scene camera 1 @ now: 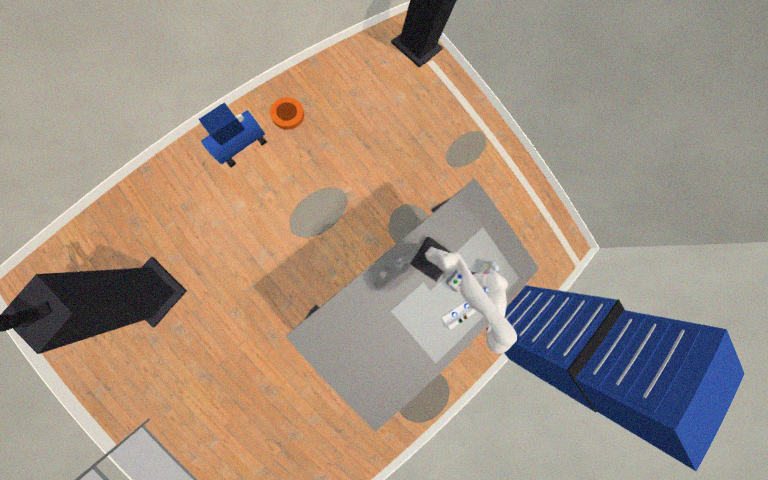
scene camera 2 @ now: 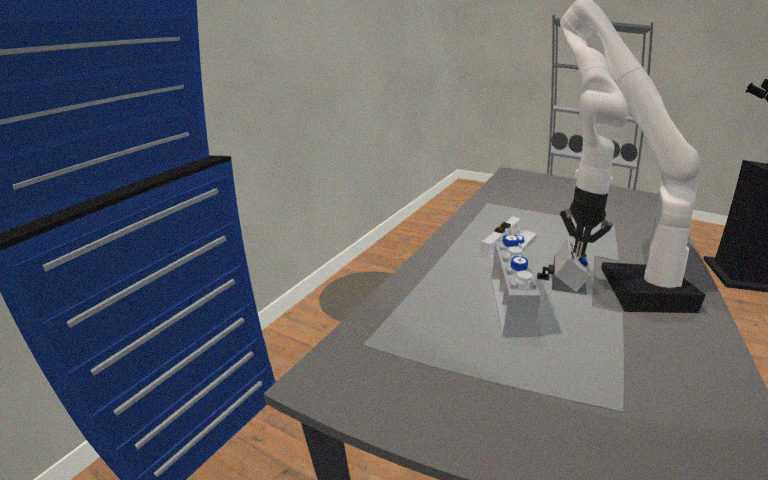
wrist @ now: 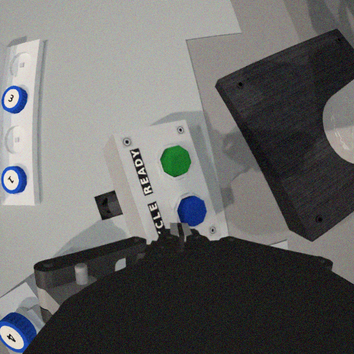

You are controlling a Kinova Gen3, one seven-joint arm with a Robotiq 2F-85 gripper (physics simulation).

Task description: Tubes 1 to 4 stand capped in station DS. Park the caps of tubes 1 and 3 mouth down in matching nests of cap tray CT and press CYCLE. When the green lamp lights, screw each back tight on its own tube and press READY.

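Frame: origin at the arm's base, x ahead, y right, z down, level; centimetres.
Seen in the pictures: gripper, fingertip midpoint: [scene camera 2: 578, 255]; arm's base, link origin: [scene camera 1: 432, 255] [scene camera 2: 660, 280].
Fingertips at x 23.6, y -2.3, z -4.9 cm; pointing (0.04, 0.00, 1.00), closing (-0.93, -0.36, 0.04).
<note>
Pixels of each thing's top centre, then the offset from my fingertips to it. "*": a spot on its surface instead. Level surfaces: height alone.
- button box, top centre: [scene camera 2: 574, 249] [scene camera 1: 461, 281] dx +0.5, dy +3.4, dz +0.0 cm
- Cap tray CT, surface spot: [scene camera 1: 449, 324] * dx +15.0, dy +27.9, dz +4.9 cm
- small black device, surface spot: [scene camera 2: 544, 272] * dx +7.1, dy +3.3, dz +7.0 cm
- light mat, surface height: dz +8.4 cm
My gripper [scene camera 2: 576, 253] [wrist: 178, 234] is shut and empty, tips down at the button box [scene camera 2: 570, 275] [wrist: 150, 172], beside the blue CYCLE button [wrist: 192, 210]; contact cannot be told. The green READY button [wrist: 175, 161] is farther along the box. Cap tray CT [wrist: 31, 120] [scene camera 1: 449, 324] holds blue cap 1 [wrist: 13, 179] and blue cap 3 [wrist: 13, 99], with bare nests between and beyond them. Its small dark green lamp [scene camera 1: 460, 320] looks unlit. Station DS [scene camera 2: 521, 314] holds two bare-topped tubes and two blue-capped ones; cap 4 [wrist: 16, 334] shows at the wrist view's lower left.
The robot's black base [scene camera 2: 651, 300] [wrist: 270, 125] stands close beside the button box. A small black device [wrist: 108, 205] [scene camera 2: 544, 272] sits between box and station. A light mat [scene camera 2: 441, 339] lies under the stations. A blue drawer cabinet [scene camera 1: 634, 362] [scene camera 2: 135, 271] stands beside the table.
</note>
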